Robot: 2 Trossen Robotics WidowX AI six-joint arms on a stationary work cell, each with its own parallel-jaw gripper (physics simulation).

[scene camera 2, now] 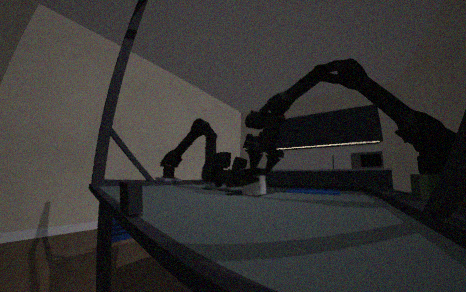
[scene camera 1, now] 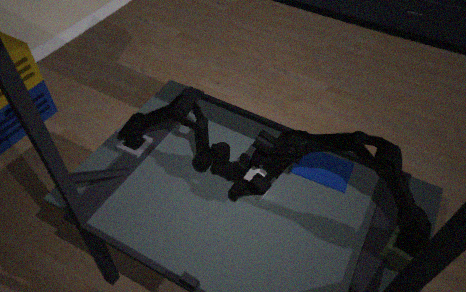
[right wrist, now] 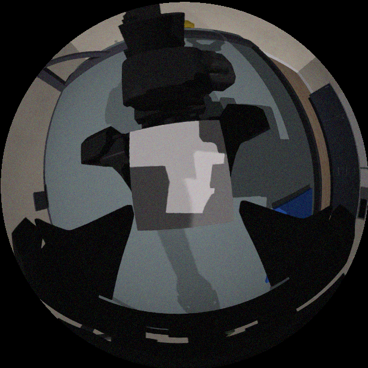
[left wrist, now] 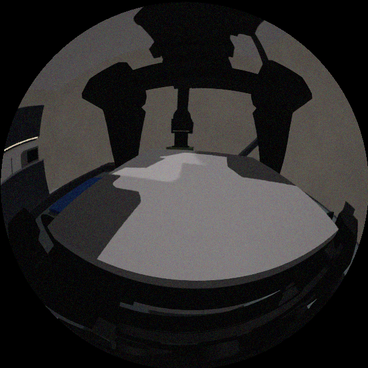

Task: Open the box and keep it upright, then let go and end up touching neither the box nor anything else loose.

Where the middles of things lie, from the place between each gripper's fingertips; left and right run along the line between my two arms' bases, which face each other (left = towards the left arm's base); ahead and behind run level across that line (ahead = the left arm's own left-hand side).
Scene:
The flat blue panel (scene camera 1: 322,168) is 220 mm ahead of my left hand, 150 mm to the right of it and 50 mm below it. Also, from my left hand: dark block (scene camera 2: 131,202): 400 mm behind, 90 mm to the left, 30 mm below.
The flat blue panel lies 220 mm ahead of my right hand, 170 mm to the right of it and 80 mm below it. Round my right hand: dark block (400 mm behind, 70 mm to the left, 50 mm below).

